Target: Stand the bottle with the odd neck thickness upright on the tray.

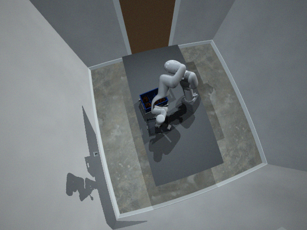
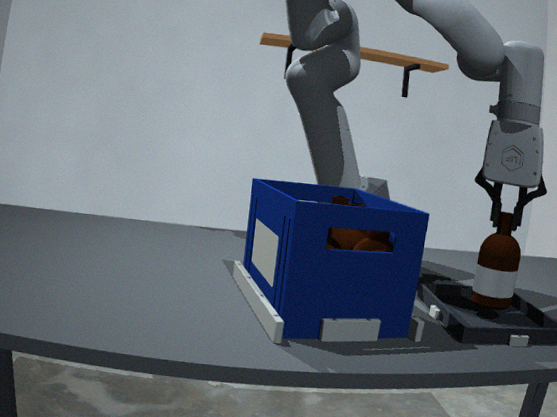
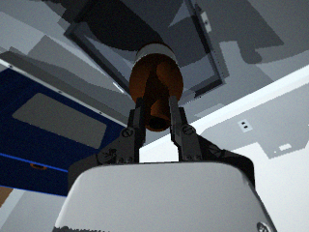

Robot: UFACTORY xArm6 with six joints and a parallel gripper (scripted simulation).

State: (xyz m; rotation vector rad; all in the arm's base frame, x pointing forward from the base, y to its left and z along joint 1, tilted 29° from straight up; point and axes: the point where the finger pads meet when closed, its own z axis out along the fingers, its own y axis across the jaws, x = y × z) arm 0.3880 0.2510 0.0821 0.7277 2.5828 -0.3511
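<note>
The bottle is 7 cm below my hand. Also, from my hand: blue crate 2 cm behind, 29 cm to the right, 9 cm below; dark tray 16 cm below.
</note>
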